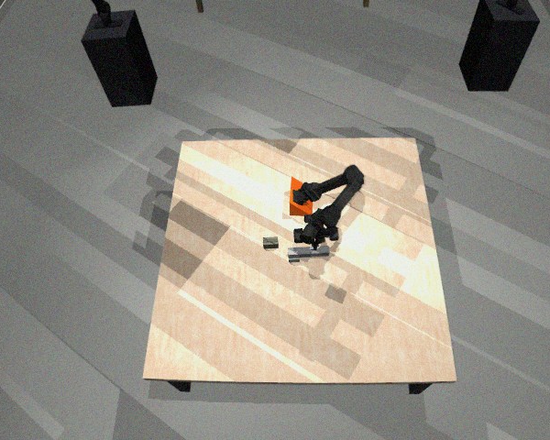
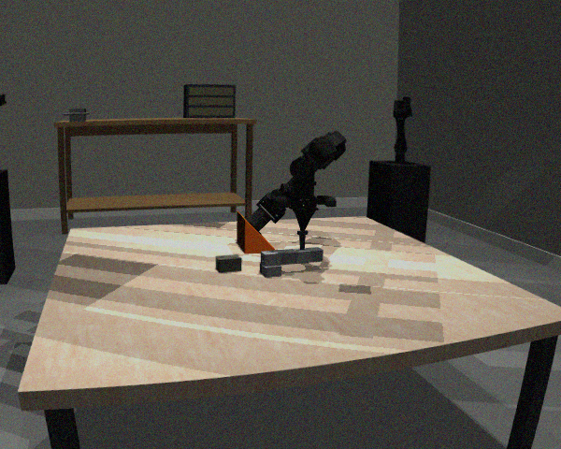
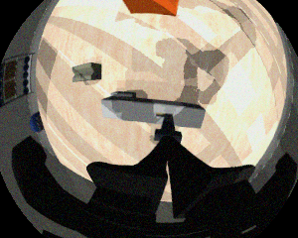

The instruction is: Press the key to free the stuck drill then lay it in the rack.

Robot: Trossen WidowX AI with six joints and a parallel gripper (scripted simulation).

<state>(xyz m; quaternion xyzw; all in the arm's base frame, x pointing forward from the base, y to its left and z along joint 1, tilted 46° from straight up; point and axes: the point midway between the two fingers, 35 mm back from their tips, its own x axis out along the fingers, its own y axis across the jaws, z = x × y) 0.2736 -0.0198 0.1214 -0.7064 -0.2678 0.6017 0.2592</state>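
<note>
The black key is 30 mm below my gripper tip. The rest, counted from my gripper tip: dark box (70 mm behind, 200 mm to the right, 110 mm below); grey block (30 mm to the right, 80 mm below).
</note>
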